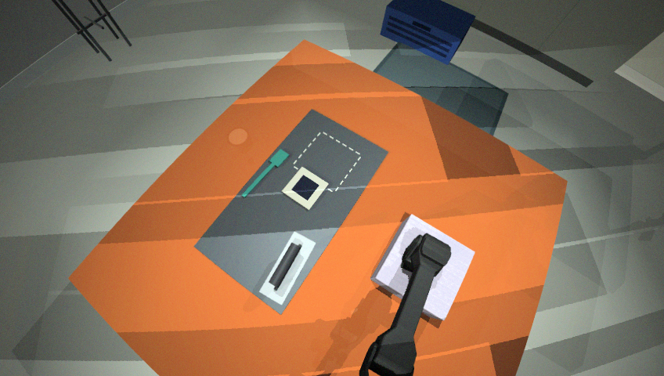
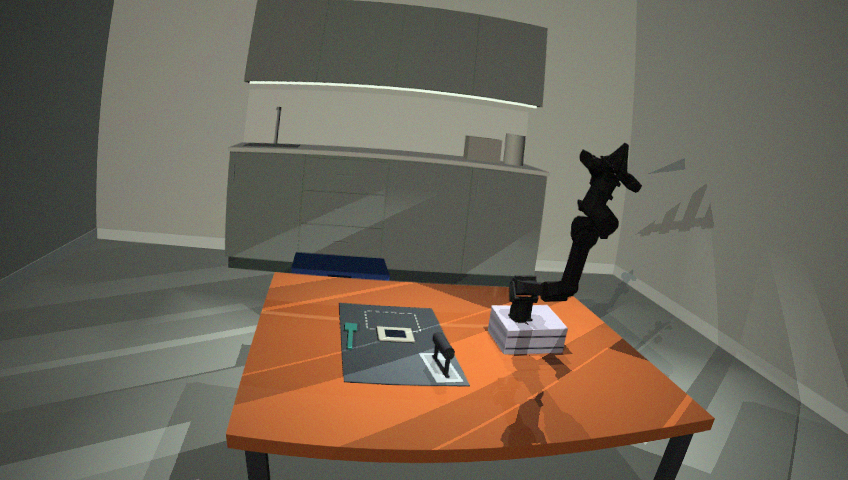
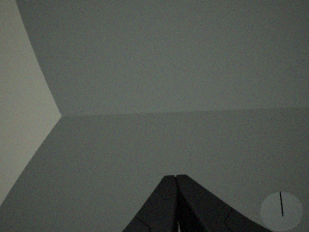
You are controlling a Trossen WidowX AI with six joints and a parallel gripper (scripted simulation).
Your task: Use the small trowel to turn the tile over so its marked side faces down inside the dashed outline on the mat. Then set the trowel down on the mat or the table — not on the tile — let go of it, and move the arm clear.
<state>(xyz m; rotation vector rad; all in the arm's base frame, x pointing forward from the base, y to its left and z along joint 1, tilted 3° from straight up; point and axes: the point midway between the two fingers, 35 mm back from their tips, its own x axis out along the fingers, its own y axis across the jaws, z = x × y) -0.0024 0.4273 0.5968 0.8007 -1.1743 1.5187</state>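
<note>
Right now my gripper tip is 66 cm above the trowel, 32 cm to the left of it and 30 cm short of it. The rest, counted from my gripper tip: tile (69 cm below, 55 cm to the right, 38 cm ahead); grey mat (72 cm below, 52 cm to the right, 39 cm ahead); teal spatula-like tool (69 cm below, 56 cm to the right, 52 cm ahead).
</note>
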